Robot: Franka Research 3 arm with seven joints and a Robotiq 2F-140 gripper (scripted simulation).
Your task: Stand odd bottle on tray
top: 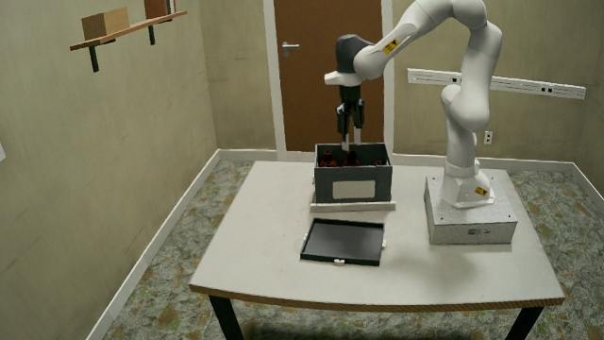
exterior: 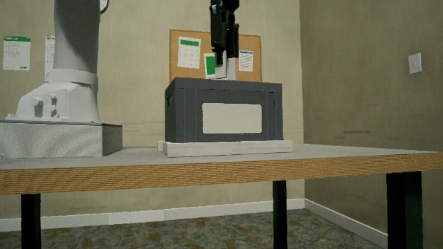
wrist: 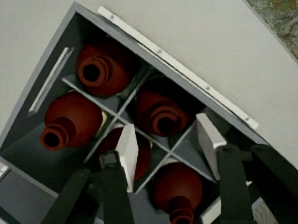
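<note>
Now: hand 10 mm past the dark grey crate, 40 mm to the right of it and 130 mm above it. Also, from my hand: dark tray (20 mm behind, 330 mm to the left, 200 mm below).
</note>
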